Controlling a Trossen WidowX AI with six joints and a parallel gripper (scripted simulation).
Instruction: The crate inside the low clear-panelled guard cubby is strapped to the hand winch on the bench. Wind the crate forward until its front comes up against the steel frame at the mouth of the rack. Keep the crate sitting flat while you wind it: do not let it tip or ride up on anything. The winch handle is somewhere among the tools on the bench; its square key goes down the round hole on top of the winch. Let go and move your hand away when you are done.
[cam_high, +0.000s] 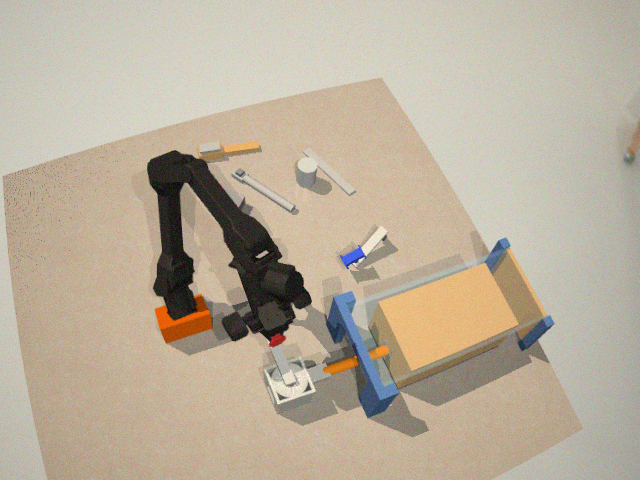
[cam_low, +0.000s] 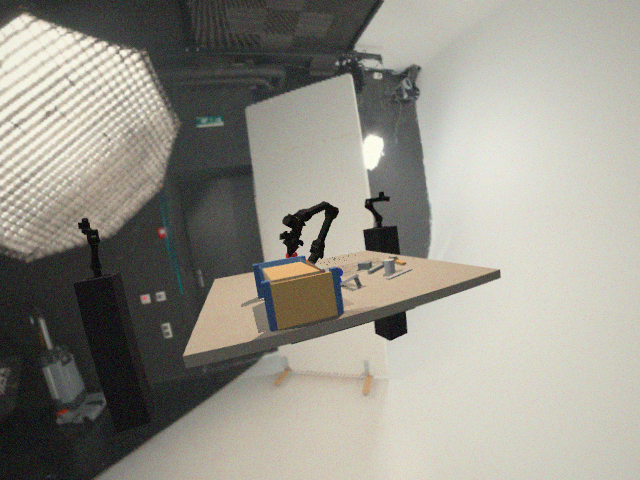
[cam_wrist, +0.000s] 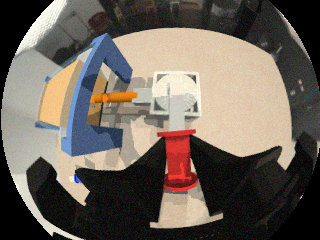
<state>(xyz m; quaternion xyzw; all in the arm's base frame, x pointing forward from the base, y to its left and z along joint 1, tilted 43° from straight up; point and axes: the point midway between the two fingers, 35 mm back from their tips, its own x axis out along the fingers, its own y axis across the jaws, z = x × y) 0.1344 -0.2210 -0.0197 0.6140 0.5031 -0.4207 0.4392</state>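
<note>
The red-knobbed winch handle is 20 mm to the right of my gripper tip and 40 mm below it. From my gripper tip the other things lie so: hand winch 30 mm behind, 90 mm to the right, 120 mm below; then blue steel frame 150 mm ahead, 110 mm to the right, 40 mm below; then red knob 20 mm to the left, 10 mm below.
</note>
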